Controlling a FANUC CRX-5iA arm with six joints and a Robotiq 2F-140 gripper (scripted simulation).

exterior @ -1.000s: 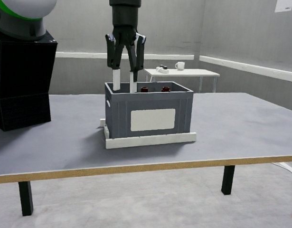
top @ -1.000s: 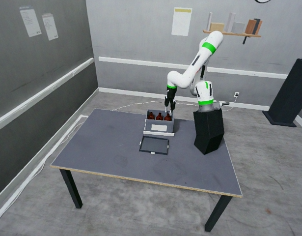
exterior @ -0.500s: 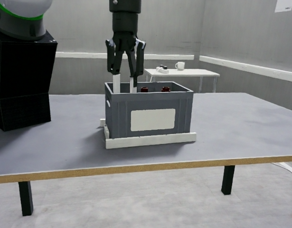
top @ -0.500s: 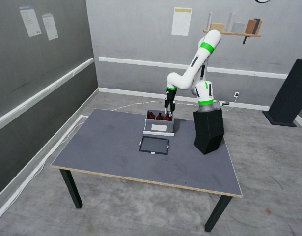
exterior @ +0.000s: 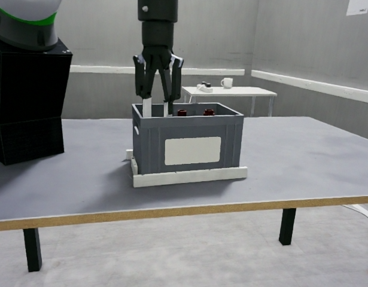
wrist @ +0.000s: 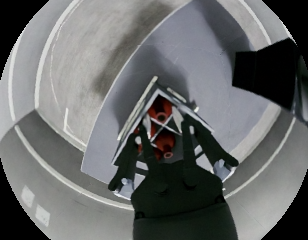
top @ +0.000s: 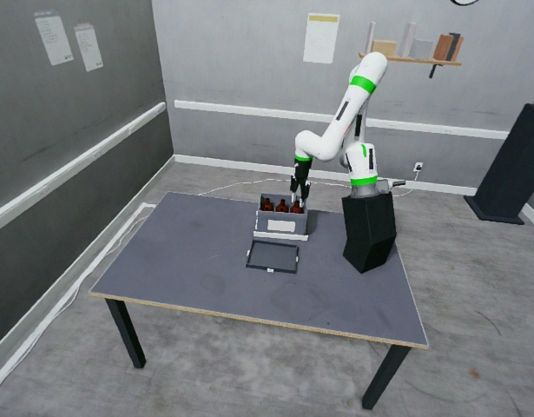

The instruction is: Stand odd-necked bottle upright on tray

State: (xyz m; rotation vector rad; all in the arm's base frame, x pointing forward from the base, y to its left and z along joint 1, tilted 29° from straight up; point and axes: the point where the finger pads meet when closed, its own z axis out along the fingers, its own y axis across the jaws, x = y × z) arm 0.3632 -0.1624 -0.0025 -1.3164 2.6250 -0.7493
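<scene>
My hand is 80 mm short of the grey crate, 50 mm to the right of it and 90 mm above it. Also, from my hand: dark tray (100 mm ahead, 310 mm to the left, 160 mm below).
</scene>
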